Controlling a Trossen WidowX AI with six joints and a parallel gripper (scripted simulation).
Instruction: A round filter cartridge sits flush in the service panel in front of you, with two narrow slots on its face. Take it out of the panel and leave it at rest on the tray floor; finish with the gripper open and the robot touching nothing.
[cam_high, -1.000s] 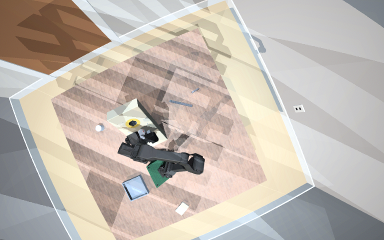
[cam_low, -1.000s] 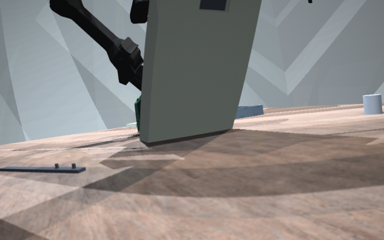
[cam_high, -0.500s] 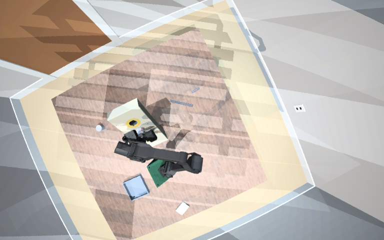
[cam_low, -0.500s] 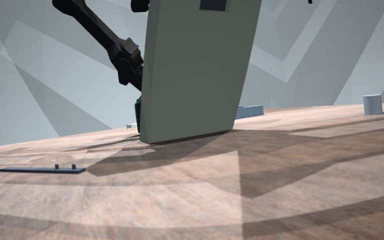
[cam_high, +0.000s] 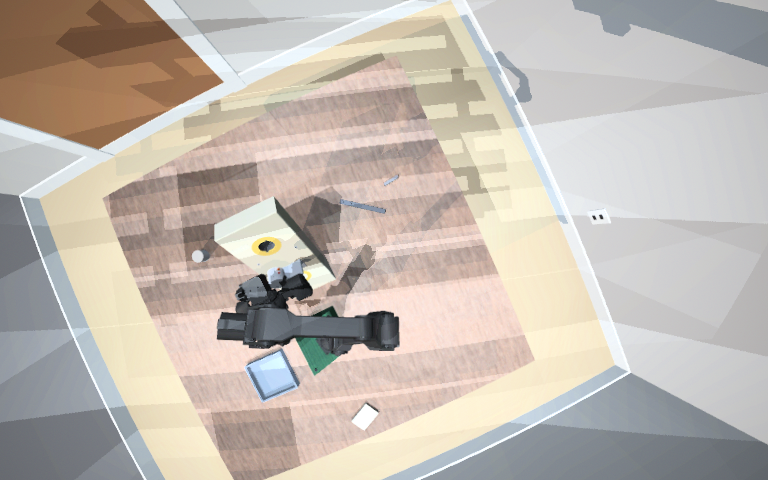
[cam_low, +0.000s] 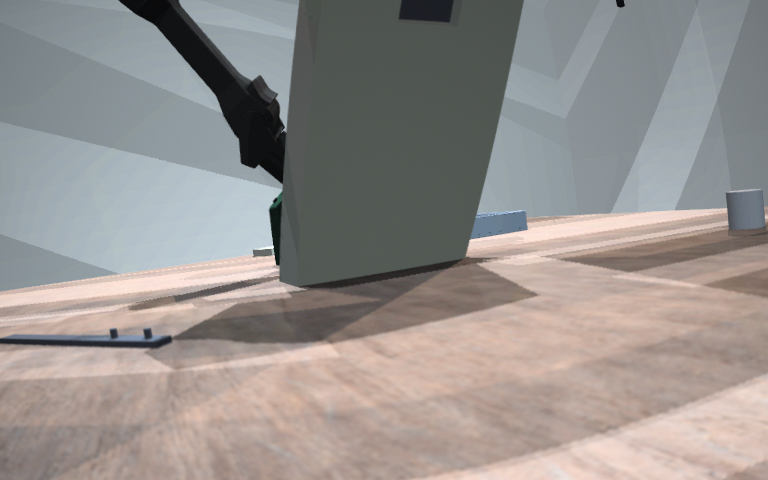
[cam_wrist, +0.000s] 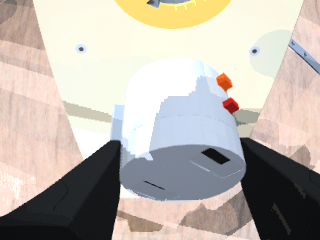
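Now: gripper tip 270 mm past the blue-grey tray, 320 mm to the right of it and 270 mm above it. Round my gripper tip: pale service panel (70 mm ahead, 10 mm to the right, 110 mm below); round filter cartridge (right at my gripper tip); short strip (110 mm ahead, 440 mm to the right, 280 mm below).
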